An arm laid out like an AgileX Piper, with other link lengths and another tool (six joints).
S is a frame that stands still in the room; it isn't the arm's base.
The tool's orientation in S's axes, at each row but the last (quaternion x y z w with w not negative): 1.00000 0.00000 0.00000 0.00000; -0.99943 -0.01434 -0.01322 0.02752; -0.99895 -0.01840 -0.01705 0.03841; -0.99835 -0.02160 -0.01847 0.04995; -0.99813 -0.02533 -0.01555 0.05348; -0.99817 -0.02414 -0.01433 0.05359; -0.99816 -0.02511 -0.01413 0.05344
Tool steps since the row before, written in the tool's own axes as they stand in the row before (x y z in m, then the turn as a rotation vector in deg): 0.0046 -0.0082 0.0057 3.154 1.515 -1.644; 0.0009 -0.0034 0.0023 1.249 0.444 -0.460; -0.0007 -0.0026 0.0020 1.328 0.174 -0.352; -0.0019 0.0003 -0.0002 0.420 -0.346 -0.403; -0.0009 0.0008 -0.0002 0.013 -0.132 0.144; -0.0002 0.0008 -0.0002 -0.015 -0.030 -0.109; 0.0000 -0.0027 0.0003 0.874 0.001 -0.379
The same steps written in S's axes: 0.0046 0.0082 -0.0057 3.154 -1.515 1.644; 0.0009 0.0035 -0.0021 1.249 -0.434 0.469; -0.0007 0.0027 -0.0018 1.321 -0.154 0.385; -0.0019 -0.0004 0.0001 0.390 0.321 0.451; -0.0009 -0.0009 0.0001 0.010 0.147 -0.129; -0.0002 -0.0008 0.0001 -0.019 0.017 0.111; -0.0001 0.0027 0.0000 0.863 0.001 0.404
